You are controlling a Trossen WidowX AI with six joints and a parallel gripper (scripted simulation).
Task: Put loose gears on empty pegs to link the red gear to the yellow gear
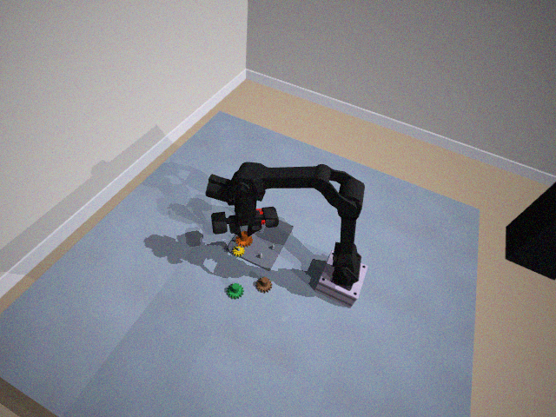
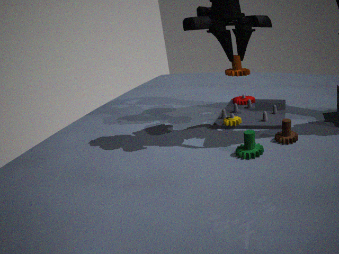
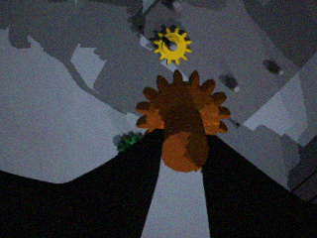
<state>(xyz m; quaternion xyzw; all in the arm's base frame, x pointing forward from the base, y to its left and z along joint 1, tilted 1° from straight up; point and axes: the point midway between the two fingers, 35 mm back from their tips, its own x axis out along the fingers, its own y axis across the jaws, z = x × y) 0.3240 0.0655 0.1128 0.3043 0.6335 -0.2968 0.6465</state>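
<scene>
Now: the red gear 18 cm to the right of my gripper tip, 13 cm below it and 3 cm ahead of it. Round my gripper tip: yellow gear (13 cm below, 3 cm ahead, 2 cm to the right); orange gear (1 cm below); green gear (13 cm below, 11 cm to the left, 4 cm behind).
</scene>
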